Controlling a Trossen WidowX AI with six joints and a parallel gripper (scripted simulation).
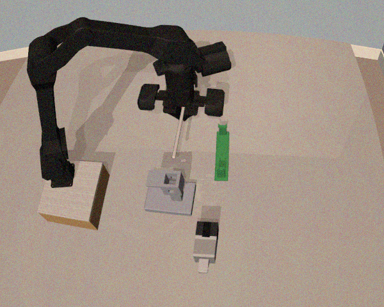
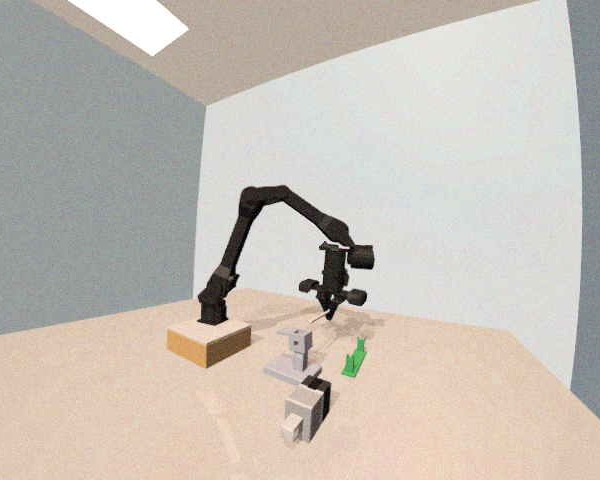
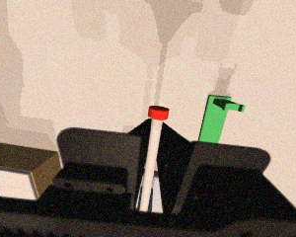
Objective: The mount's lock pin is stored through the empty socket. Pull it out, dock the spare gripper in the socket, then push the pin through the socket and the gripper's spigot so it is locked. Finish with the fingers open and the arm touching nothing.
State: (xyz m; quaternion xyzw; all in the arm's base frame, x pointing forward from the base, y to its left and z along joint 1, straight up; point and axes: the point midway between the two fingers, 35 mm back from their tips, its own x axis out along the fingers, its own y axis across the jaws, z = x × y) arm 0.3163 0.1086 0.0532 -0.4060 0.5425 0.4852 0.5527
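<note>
The green pin holder is 80 mm ahead of my gripper tip, 60 mm to the right of it and 60 mm below it. Round my gripper tip: spare gripper: 310 mm to the right, 50 mm below, 30 mm ahead; then grey mount: 160 mm to the right, 40 mm behind, 30 mm below.
</note>
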